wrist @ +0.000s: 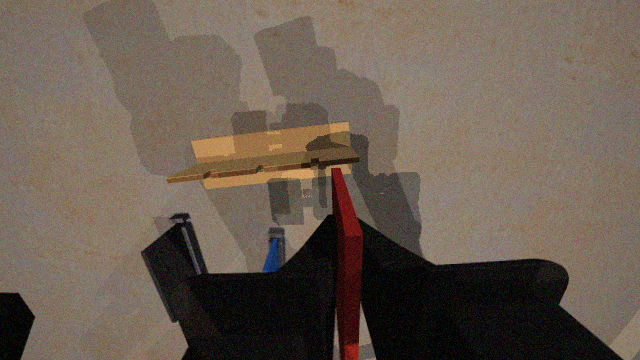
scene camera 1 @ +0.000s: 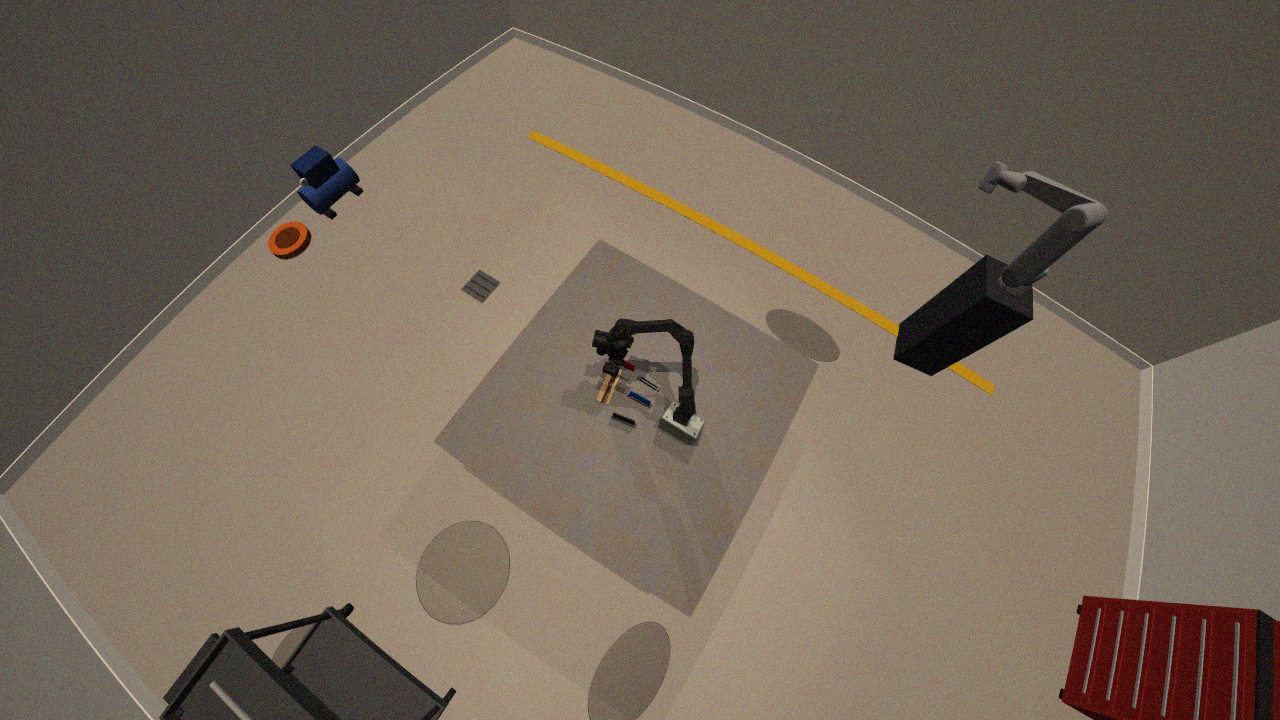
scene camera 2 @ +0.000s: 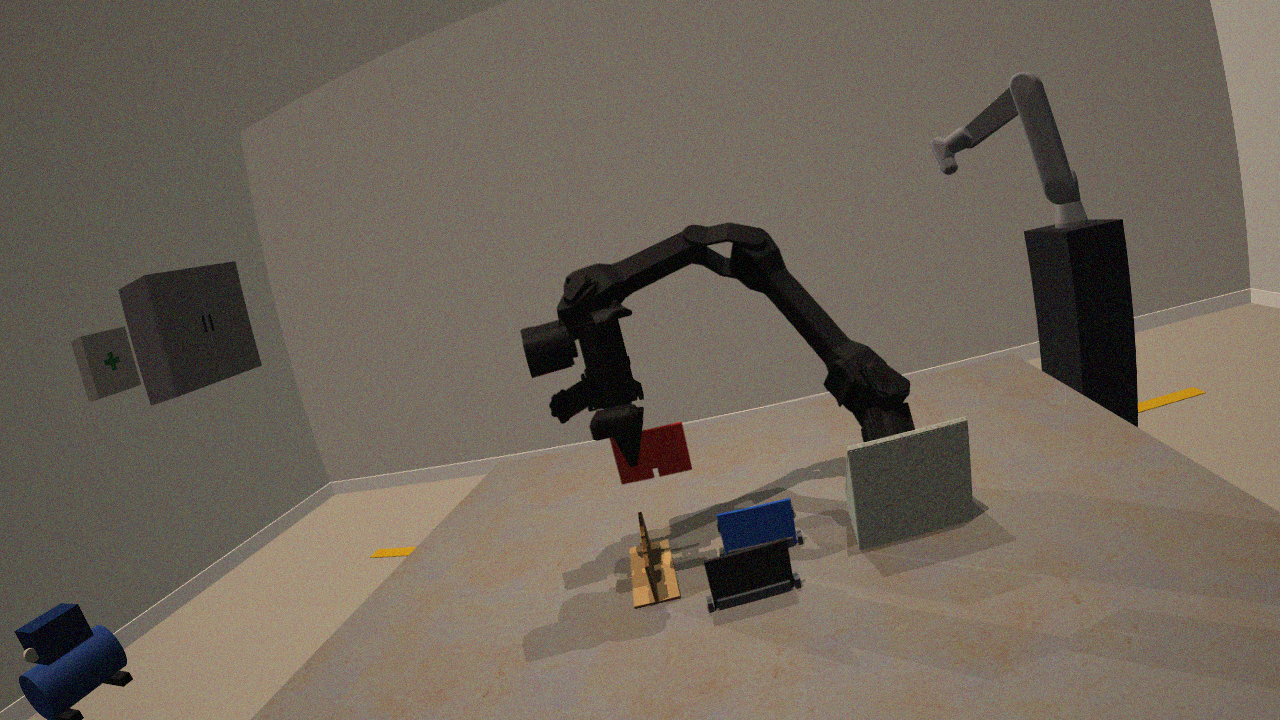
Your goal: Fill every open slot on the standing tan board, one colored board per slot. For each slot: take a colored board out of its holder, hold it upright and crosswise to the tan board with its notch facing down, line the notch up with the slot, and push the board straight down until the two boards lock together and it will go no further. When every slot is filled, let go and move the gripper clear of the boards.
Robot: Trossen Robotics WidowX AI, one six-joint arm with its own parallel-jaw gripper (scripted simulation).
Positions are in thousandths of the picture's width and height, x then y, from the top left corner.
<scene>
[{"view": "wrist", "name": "my gripper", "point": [530,618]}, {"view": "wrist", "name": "black board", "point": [263,724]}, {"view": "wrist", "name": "tan board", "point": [476,424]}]
</scene>
